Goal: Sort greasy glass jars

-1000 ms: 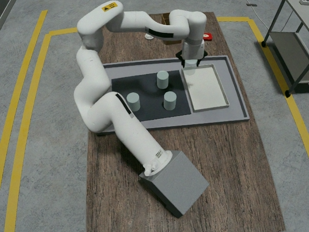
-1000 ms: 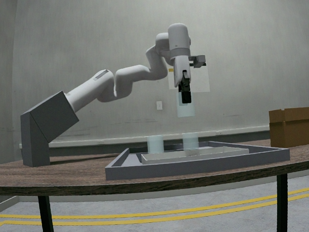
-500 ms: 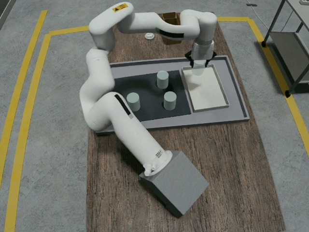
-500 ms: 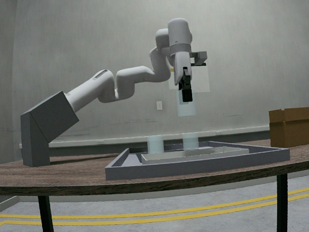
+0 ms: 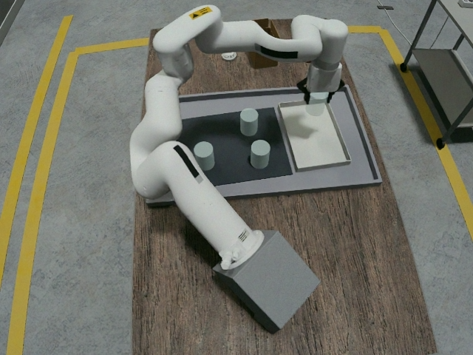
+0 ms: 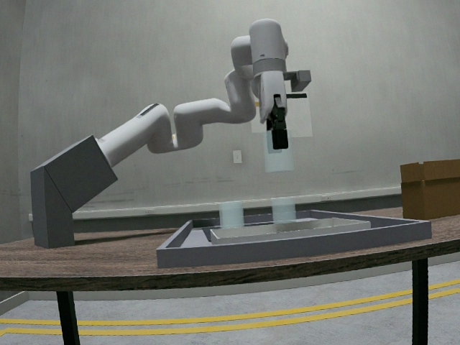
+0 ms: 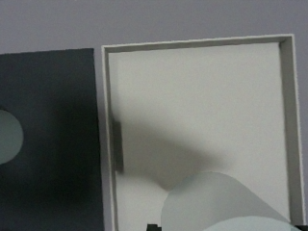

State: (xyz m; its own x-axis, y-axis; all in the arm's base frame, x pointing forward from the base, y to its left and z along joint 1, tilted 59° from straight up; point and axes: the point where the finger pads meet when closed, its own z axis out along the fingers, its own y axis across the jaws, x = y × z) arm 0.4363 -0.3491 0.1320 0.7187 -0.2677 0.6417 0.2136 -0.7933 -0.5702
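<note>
The white tray lies 10 mm to the right of my hand and 200 mm below it. Also, from my hand: red flat object 430 mm ahead, 190 mm below; then grey base 60 mm behind, 180 mm to the left, 210 mm below; then dark drying mat 110 mm behind, 290 mm to the left, 210 mm below.
</note>
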